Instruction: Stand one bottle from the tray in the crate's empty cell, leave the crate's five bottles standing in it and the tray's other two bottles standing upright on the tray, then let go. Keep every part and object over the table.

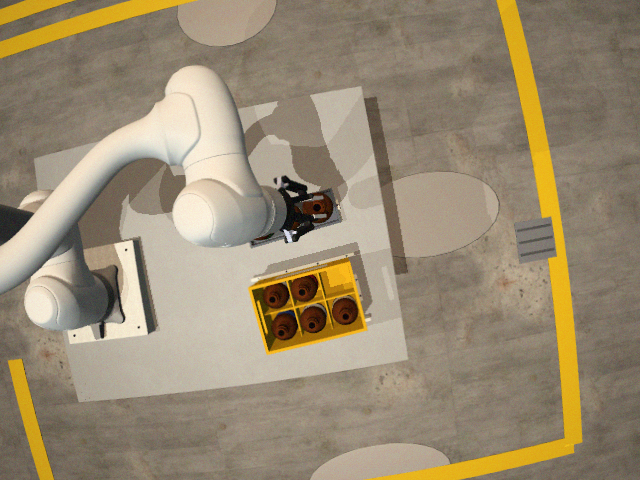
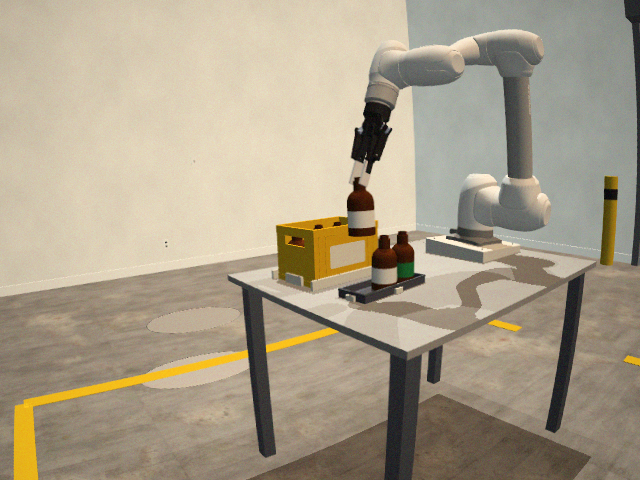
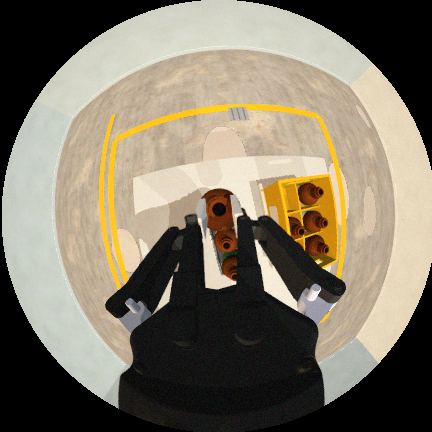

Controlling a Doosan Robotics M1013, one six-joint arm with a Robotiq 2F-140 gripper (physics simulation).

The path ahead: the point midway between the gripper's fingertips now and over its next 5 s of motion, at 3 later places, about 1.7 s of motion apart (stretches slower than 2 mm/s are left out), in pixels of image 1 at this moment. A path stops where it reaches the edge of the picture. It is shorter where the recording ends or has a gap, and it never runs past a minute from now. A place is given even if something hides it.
My gripper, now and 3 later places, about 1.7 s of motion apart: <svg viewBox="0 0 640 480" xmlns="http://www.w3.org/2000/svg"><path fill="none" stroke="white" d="M319 207L335 270L337 284L339 292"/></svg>
